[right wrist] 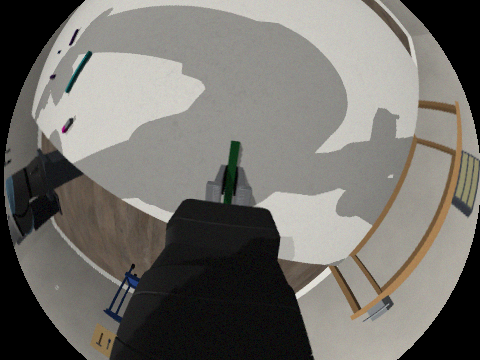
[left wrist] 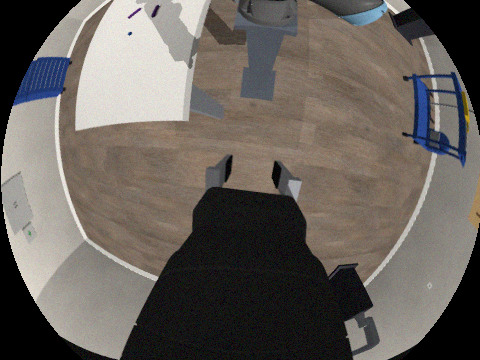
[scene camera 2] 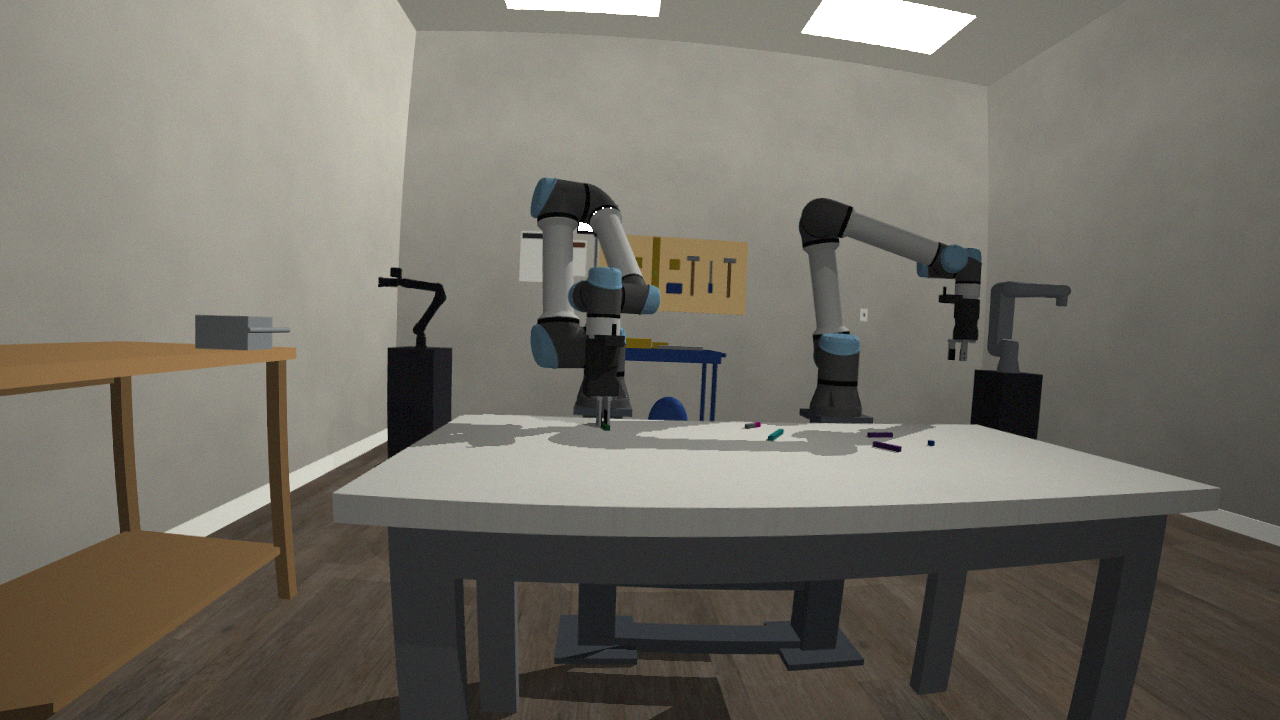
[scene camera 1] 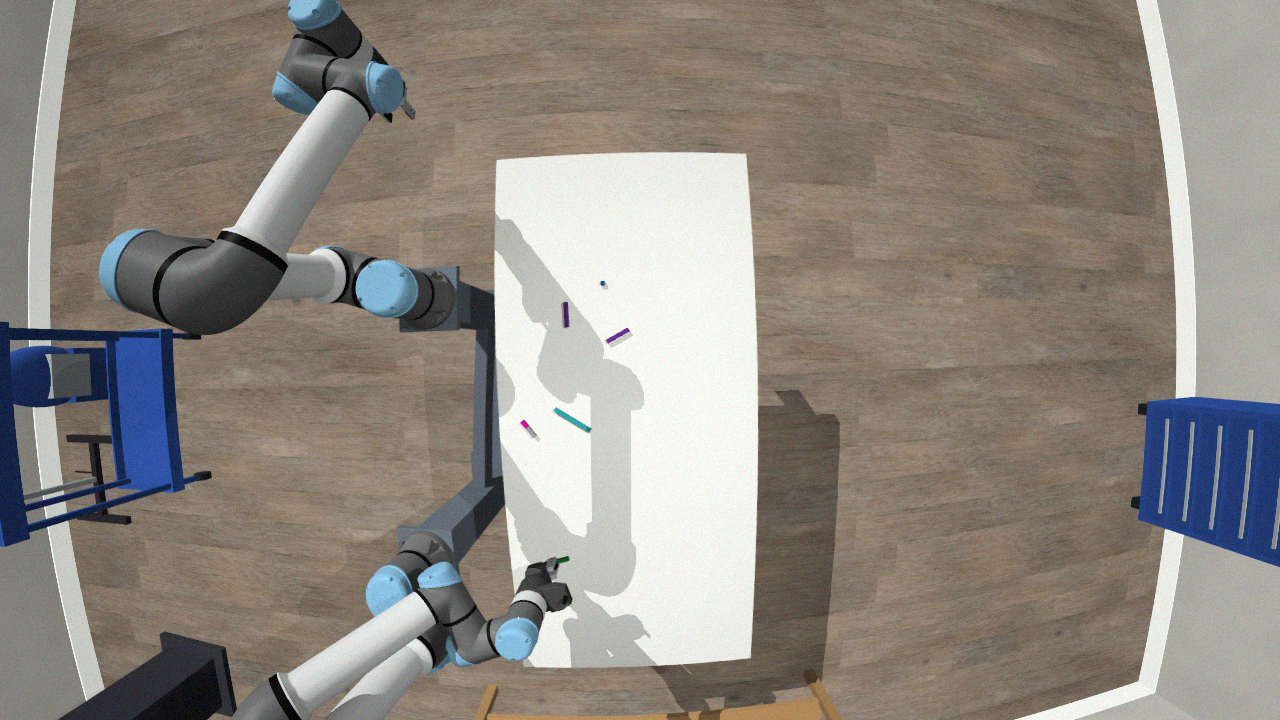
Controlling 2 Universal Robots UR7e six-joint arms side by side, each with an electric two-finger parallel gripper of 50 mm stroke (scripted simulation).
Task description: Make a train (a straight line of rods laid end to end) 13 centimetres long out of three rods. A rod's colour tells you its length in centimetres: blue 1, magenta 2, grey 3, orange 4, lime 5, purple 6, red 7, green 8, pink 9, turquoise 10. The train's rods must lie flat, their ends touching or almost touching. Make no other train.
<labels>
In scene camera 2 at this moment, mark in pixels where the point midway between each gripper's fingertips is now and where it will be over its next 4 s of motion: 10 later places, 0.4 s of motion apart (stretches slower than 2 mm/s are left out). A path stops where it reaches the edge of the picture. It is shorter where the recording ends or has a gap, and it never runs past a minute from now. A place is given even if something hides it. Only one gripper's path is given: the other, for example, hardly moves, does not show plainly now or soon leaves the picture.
My right gripper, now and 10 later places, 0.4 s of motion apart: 602, 425; 602, 419; 603, 398; 604, 382; 604, 380; 608, 380; 621, 380; 648, 380; 683, 381; 714, 382; 732, 384
</labels>
